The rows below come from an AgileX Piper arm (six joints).
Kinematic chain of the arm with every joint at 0, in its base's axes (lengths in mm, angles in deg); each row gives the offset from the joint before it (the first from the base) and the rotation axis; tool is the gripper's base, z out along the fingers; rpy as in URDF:
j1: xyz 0 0 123 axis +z
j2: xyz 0 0 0 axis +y
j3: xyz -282.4 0 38.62 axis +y
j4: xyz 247.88 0 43.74 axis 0.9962 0 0.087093
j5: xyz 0 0 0 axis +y
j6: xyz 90.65 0 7.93 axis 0.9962 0 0.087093
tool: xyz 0 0 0 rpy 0 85 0
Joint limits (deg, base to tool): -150..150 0..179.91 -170..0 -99.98..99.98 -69.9..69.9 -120..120
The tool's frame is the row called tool.
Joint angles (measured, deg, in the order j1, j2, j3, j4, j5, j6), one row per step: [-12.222, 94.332, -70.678, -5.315, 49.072, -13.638]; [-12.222, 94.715, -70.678, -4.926, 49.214, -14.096]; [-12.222, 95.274, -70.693, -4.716, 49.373, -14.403]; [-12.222, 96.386, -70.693, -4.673, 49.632, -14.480]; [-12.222, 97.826, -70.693, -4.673, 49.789, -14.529]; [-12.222, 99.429, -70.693, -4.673, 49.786, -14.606]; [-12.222, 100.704, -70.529, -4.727, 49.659, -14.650]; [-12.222, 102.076, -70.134, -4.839, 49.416, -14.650]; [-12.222, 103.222, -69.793, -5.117, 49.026, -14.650]
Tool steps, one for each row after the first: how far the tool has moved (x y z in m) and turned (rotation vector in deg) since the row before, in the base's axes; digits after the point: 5 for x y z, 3 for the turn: [0.00075, 0.00030, -0.00239, 0.305, 0.502, 0.286]; [0.00110, 0.00000, -0.00336, 0.233, 0.688, 0.203]; [0.00202, -0.00041, -0.00678, 0.297, 1.342, 0.037]; [0.00268, -0.00059, -0.00873, 0.319, 1.568, 0.034]; [0.00299, -0.00065, -0.00971, 0.317, 1.573, 0.074]; [0.00188, -0.00046, -0.00847, 0.223, 1.297, 0.074]; [0.00127, -0.00039, -0.01008, 0.233, 1.510, 0.067]; [0.00106, -0.00053, -0.00839, 0.007, 1.122, 0.159]
